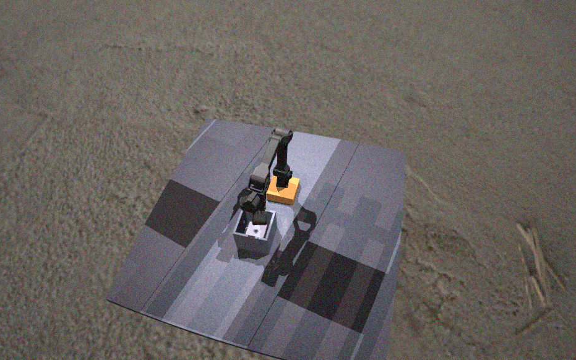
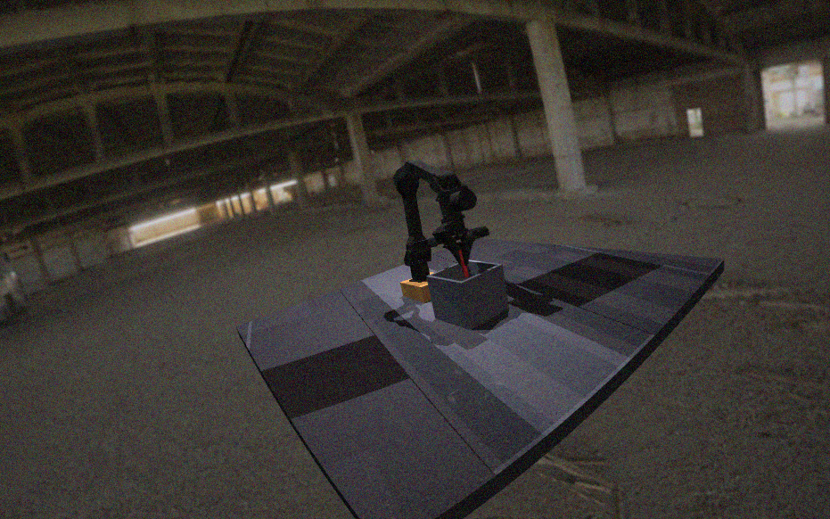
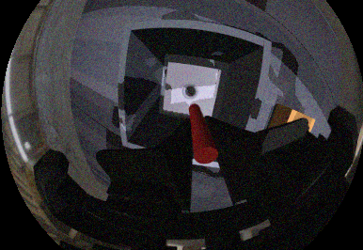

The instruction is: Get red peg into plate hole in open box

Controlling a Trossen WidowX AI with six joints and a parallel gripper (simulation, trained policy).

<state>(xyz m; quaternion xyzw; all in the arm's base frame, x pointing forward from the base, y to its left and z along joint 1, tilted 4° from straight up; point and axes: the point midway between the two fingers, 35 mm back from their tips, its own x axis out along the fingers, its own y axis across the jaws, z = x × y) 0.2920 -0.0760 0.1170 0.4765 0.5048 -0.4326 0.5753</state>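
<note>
The red peg lies 1 cm above my gripper tip. Also, from my gripper tip: plate 10 cm below, 2 cm to the right, 1 cm ahead.
</note>
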